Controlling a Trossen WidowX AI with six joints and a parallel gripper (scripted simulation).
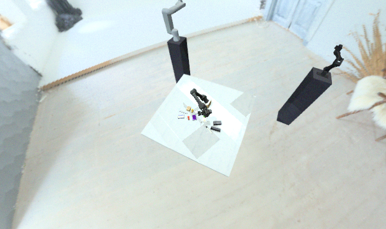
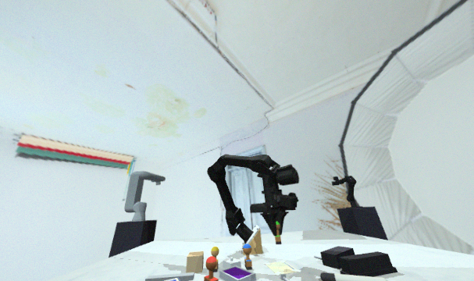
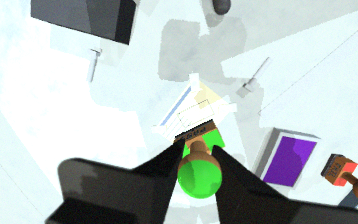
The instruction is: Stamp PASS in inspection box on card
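Right now my gripper tip is 13 cm short of the marker, 11 cm to the right of it and 8 cm above it. Round my gripper tip: cream card (9 cm below, 1 cm behind); then blue-knobbed stamp (10 cm to the right, 7 cm below, 3 cm behind); then green-knobbed stamp (right at my gripper tip).
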